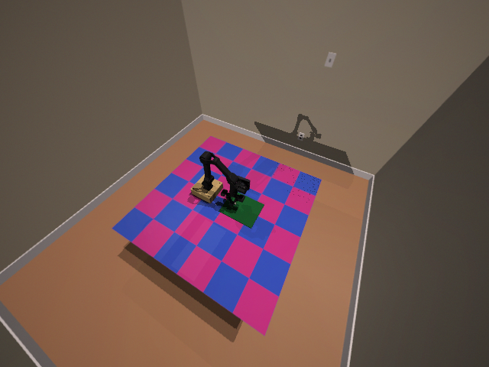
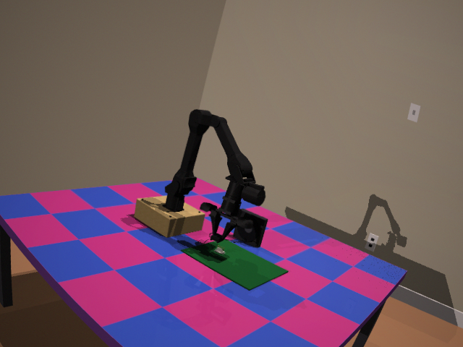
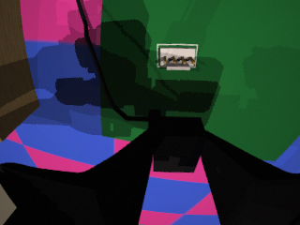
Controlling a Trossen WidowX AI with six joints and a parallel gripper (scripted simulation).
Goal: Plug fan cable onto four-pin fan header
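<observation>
Now: the green board 80 mm below my gripper tip, 80 mm ahead of it and 30 mm to the left of it. The rest, counted from my gripper tip: black fan (220 mm to the left, 10 mm below, 10 mm behind); then black fan plug (10 mm to the right).
</observation>
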